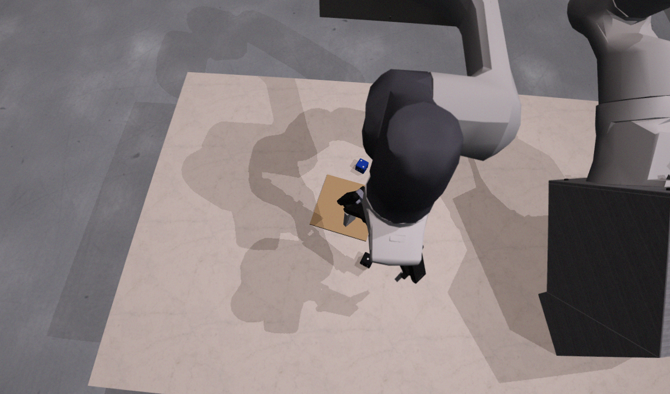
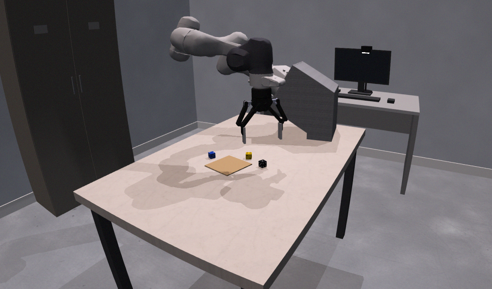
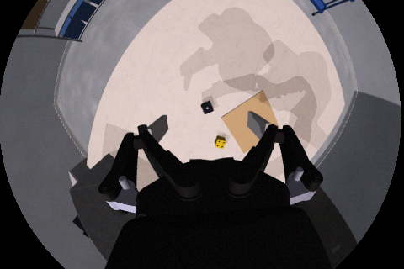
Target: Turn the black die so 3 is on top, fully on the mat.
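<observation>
My gripper is now 11 cm above the black die. From my hand the other things lie so: tan mat (6 cm ahead, 13 cm to the right, 12 cm below); blue die (3 cm ahead, 24 cm to the right, 11 cm below); yellow die (4 cm behind, 9 cm to the right, 11 cm below).
</observation>
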